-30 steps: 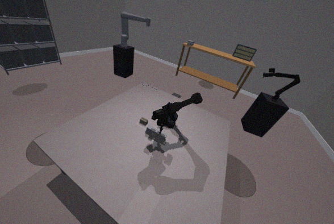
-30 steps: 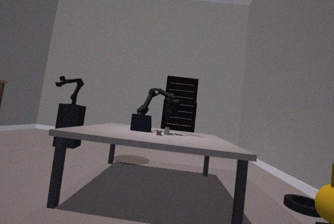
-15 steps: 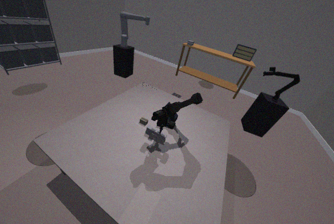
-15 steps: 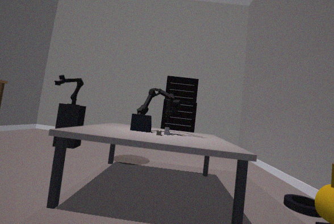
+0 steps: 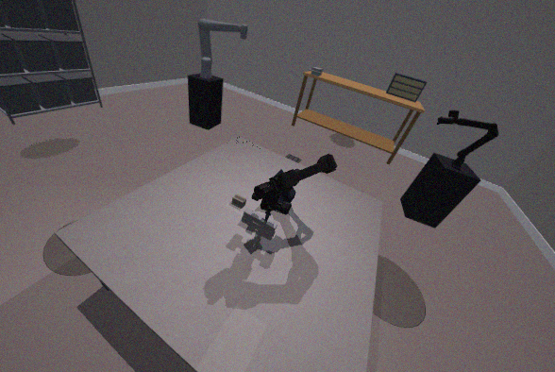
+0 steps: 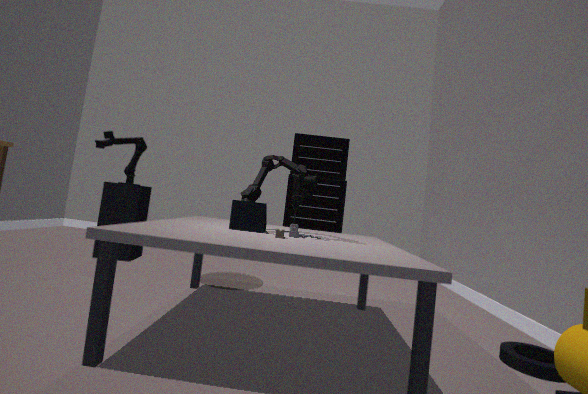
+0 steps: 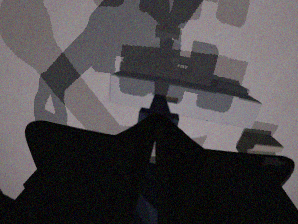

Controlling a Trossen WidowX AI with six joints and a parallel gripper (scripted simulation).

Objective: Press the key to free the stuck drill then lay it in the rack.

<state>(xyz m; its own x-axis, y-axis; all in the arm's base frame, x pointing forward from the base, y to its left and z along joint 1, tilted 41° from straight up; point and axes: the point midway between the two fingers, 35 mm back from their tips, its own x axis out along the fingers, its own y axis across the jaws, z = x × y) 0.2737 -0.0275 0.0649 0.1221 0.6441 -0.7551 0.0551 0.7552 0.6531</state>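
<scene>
Right now the dark drill is 30 mm below my gripper tip. Round my gripper tip: grey fixture: 80 mm below, 40 mm to the right.
</scene>
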